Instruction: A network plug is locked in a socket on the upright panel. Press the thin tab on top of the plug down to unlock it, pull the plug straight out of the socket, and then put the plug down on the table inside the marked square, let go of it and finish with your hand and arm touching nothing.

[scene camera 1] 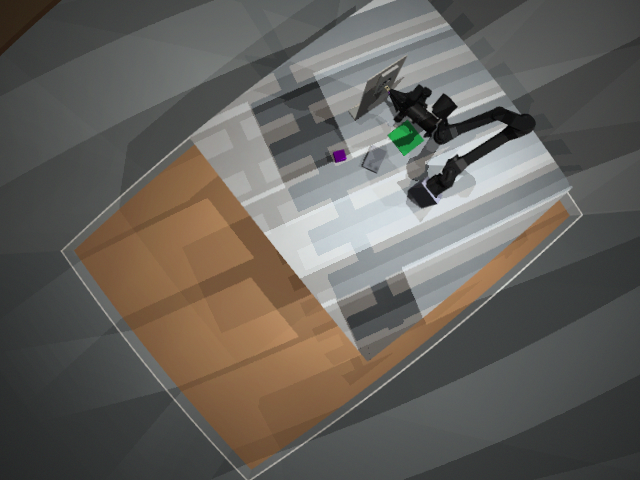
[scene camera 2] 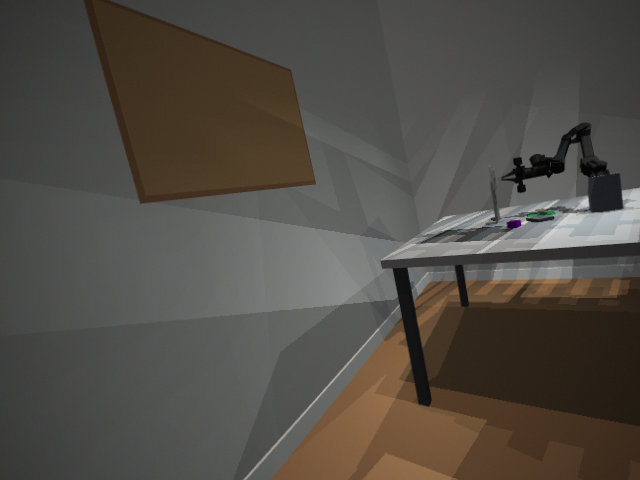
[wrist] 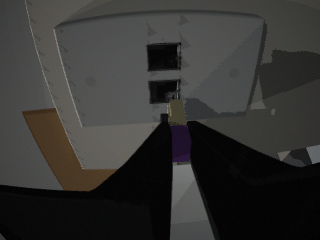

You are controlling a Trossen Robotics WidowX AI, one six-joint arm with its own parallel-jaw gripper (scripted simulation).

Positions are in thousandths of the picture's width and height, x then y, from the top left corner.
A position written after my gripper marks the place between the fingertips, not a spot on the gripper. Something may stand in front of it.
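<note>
My gripper (scene camera 1: 609,189) in sight, and at (wrist: 555,548) too.
</note>
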